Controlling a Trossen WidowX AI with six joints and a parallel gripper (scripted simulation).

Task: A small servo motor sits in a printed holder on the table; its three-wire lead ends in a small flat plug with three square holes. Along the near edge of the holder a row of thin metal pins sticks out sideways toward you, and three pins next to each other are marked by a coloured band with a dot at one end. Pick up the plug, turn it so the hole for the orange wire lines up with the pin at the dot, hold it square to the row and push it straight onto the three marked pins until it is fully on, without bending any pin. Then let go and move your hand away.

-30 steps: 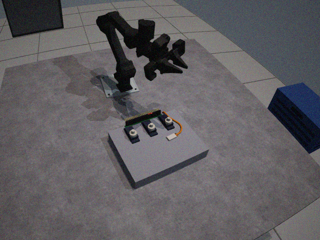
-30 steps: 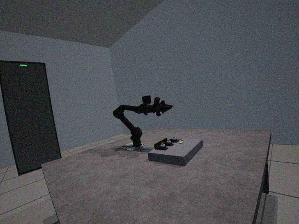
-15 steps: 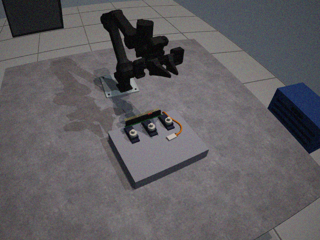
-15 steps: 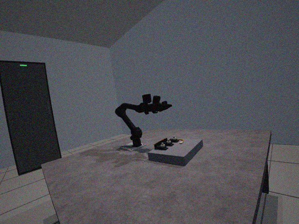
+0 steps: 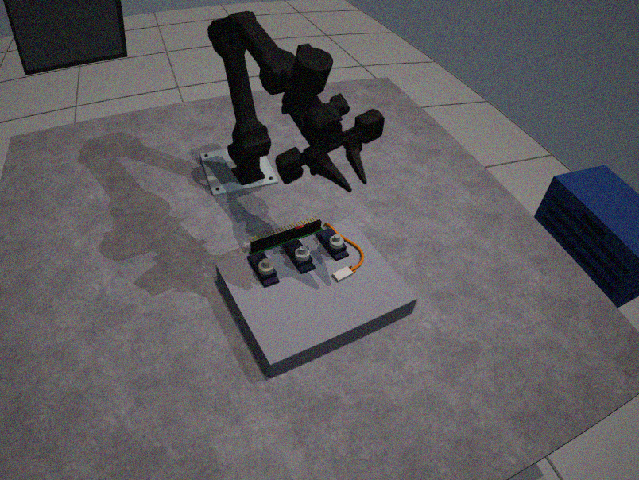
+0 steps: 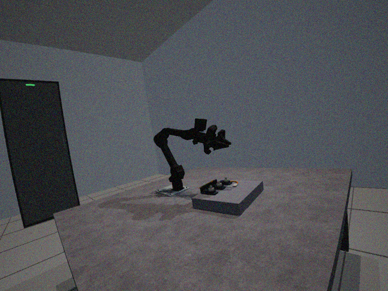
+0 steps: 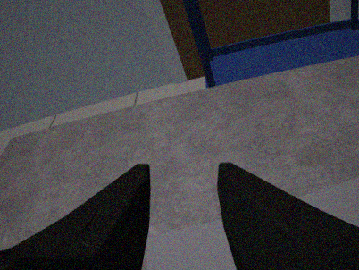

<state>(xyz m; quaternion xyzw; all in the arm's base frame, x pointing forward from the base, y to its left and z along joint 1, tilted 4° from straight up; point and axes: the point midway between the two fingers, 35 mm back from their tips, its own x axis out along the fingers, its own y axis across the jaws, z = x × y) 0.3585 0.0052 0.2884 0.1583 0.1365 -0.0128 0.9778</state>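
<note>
Now: gripper tip 19 cm above the red band, 13 cm past it and 2 cm to the left of it. From my gripper tip the other things lie so: pale dot: 19 cm below, 13 cm behind, 1 cm to the right; then grey holder block: 24 cm below, 5 cm to the right, 3 cm ahead; then pin row: 20 cm below, 13 cm behind, 5 cm to the right.
</note>
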